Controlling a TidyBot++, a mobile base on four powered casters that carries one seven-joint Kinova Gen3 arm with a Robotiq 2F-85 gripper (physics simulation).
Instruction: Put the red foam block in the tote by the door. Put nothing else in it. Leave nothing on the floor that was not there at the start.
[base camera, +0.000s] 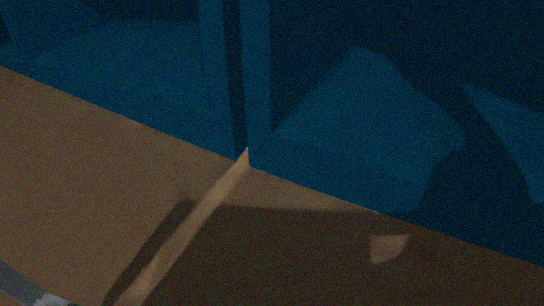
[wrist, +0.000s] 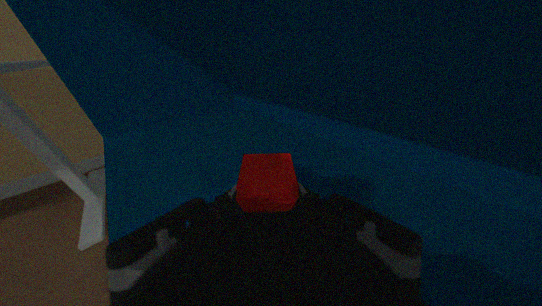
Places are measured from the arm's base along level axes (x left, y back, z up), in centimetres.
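Where they show: gripper, fingertip midpoint: (wrist: 267, 192).
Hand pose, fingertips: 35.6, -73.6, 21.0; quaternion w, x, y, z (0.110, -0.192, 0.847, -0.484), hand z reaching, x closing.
After its pixels a point has its place, as x, y, z.
The red foam block (wrist: 266, 175) {35.8, -73.9, 23.2} is held between the fingertips of my gripper (wrist: 267, 192) {35.6, -73.6, 21.0} in the wrist view. The gripper is shut on it. Large dark blue surfaces (wrist: 165, 120) (base camera: 340, 125) fill much of both views and look like the tote close up. In the wrist view they lie behind and around the block, with a shadow just right of it. The light is too dim to tell rim from wall or floor of the tote, or how far the block is from it. The block and gripper do not show in the base camera view.
Brown floor (base camera: 100, 150) {38.0, -46.1, -39.7} runs along the foot of the blue surface, with shadows and a pale strip of light. A grey and white curved part (base camera: 22, 285) shows at lower left. In the wrist view, a pale angled bar (wrist: 92, 220) {133.7, -65.8, -37.2} stands left of the blue edge.
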